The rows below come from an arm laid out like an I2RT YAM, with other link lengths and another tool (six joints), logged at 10 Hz.
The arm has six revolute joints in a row. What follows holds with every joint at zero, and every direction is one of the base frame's. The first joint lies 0.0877 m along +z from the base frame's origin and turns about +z. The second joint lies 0.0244 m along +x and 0.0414 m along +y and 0.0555 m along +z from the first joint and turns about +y. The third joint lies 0.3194 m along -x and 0.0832 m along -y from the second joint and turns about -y. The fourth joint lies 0.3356 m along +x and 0.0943 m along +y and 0.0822 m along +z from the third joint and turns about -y. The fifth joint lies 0.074 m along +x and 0.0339 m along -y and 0.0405 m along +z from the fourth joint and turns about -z. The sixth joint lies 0.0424 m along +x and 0.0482 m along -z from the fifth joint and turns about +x. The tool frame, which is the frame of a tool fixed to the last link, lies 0.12 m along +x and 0.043 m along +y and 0.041 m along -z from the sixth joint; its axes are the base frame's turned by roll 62.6, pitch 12.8 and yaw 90 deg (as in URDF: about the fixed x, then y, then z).
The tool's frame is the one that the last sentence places.
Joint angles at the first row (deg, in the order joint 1, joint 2, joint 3, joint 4, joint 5, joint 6):
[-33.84, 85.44, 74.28, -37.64, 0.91, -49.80]
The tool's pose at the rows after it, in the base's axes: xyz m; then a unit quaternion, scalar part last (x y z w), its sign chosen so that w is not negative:
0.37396 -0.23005 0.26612 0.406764 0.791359 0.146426 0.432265
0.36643 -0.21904 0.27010 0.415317 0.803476 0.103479 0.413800
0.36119 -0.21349 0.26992 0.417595 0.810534 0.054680 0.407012
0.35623 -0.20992 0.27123 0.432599 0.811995 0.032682 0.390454
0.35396 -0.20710 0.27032 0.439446 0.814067 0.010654 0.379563
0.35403 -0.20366 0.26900 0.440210 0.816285 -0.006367 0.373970
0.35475 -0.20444 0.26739 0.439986 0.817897 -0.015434 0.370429
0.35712 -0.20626 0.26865 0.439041 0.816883 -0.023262 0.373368
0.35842 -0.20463 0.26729 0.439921 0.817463 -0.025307 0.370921
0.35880 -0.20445 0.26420 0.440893 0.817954 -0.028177 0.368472
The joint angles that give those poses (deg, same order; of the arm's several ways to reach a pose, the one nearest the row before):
[-32.16, 86.17, 77.64, -43.56, 4.65, -47.43]
[-29.07, 86.16, 78.60, -47.09, 11.46, -46.10]
[-26.25, 86.04, 78.08, -48.00, 18.55, -44.98]
[-25.19, 87.18, 79.61, -51.31, 21.76, -42.98]
[-24.01, 88.12, 80.30, -53.13, 24.85, -41.58]
[-22.79, 88.75, 80.50, -53.96, 27.31, -40.64]
[-22.46, 89.36, 80.70, -54.15, 28.44, -40.52]
[-22.21, 89.77, 81.10, -53.90, 29.47, -40.43]
[-21.85, 90.18, 81.30, -54.22, 29.84, -40.00]
[-21.71, 90.49, 81.10, -54.14, 30.21, -39.78]

